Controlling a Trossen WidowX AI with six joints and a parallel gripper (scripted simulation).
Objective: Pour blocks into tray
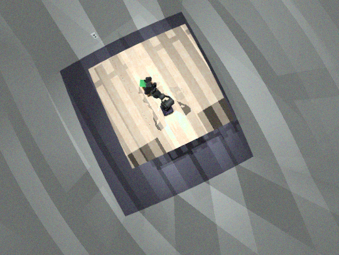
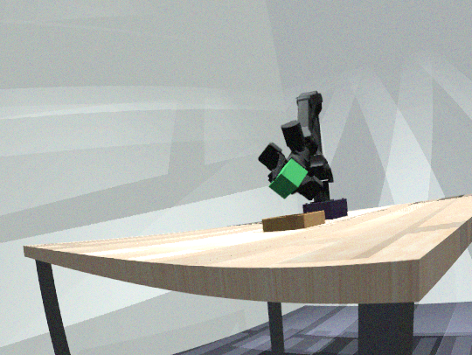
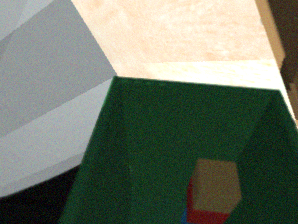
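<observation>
My gripper tip is 10 mm to the right of the tan block and 10 mm past it. From my gripper tip the other things lie so: red block 20 mm to the left, 10 mm behind; blue block 40 mm to the left, 10 mm above; green square cup 20 mm to the left, 20 mm above, 10 mm behind.
</observation>
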